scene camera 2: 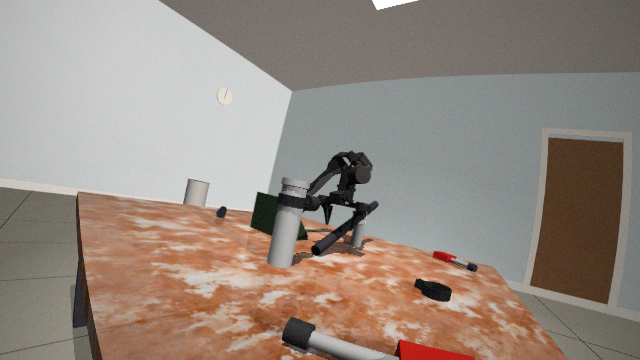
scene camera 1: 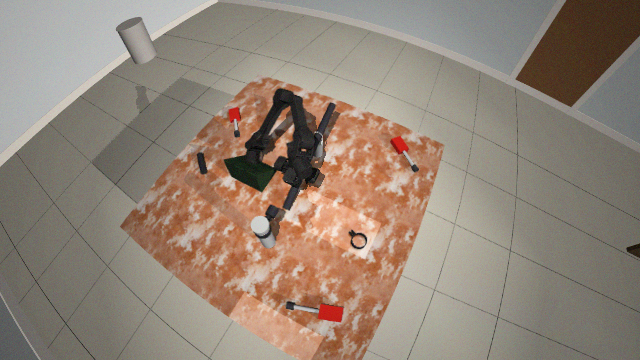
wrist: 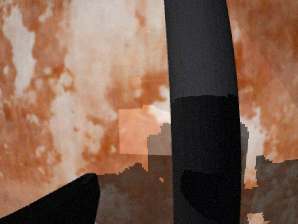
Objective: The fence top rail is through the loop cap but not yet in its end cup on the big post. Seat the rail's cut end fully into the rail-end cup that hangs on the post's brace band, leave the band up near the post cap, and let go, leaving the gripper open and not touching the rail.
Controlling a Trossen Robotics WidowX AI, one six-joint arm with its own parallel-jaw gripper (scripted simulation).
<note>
My gripper (scene camera 2: 338,227) is open, with nothing in its grasp. Further things: a rail (wrist: 206,131).
</note>
